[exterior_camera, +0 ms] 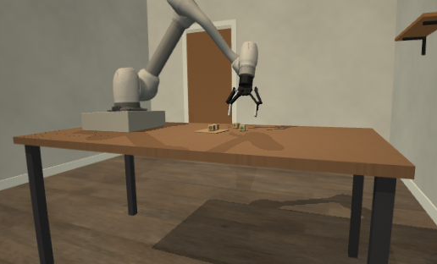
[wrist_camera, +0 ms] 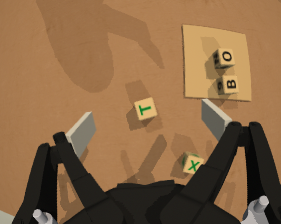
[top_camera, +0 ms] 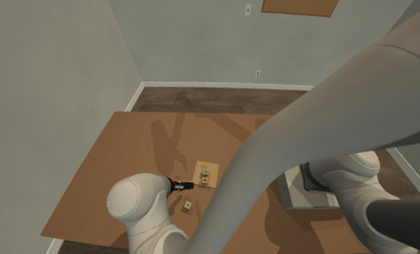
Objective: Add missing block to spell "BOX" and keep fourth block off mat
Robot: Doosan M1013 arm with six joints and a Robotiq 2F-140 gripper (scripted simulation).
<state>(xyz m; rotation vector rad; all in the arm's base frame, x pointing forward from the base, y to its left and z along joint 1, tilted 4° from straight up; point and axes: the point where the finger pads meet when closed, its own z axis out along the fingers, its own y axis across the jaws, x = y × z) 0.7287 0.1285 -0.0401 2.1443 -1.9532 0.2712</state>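
My hand is 140 mm past the mat, 100 mm to the left of it and 80 mm above it.
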